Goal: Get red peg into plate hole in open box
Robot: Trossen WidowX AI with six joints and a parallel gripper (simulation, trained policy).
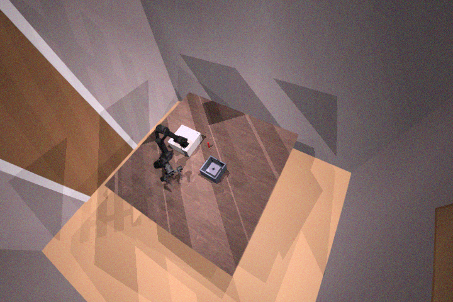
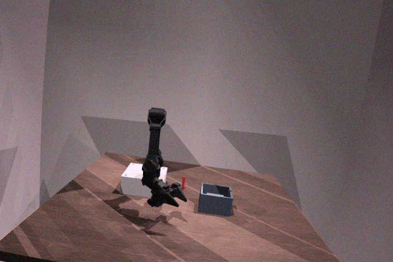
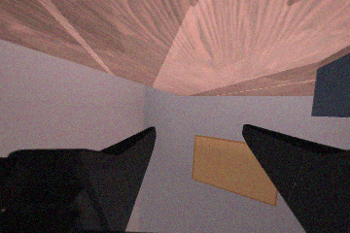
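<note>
My gripper tip is 7 cm past the red peg, 44 cm to the right of it and 8 cm above it. Round my gripper tip: plate 13 cm ahead, 28 cm to the left, 7 cm below; box 13 cm ahead, 28 cm to the left, 9 cm below.
</note>
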